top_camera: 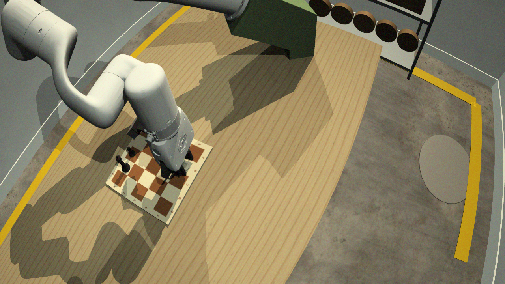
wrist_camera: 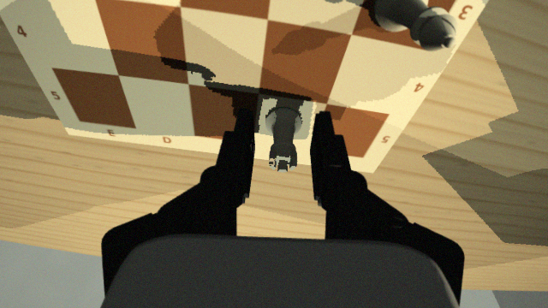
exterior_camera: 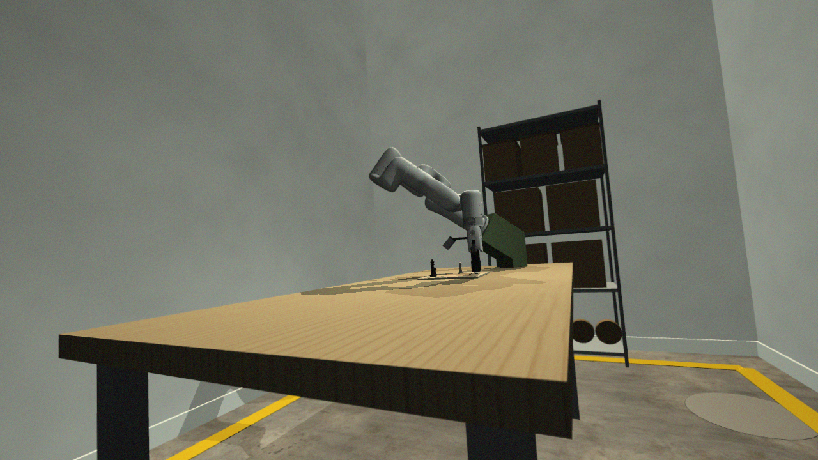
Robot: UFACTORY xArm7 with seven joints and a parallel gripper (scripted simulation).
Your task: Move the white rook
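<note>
Right now the chessboard is 20 mm ahead of my hand, 80 mm to the right of it and 30 mm below it. The rest, counted from my hand: tall black piece: 40 mm ahead, 160 mm to the right; then black pawn: 10 mm behind, 160 mm to the right, 10 mm below.
</note>
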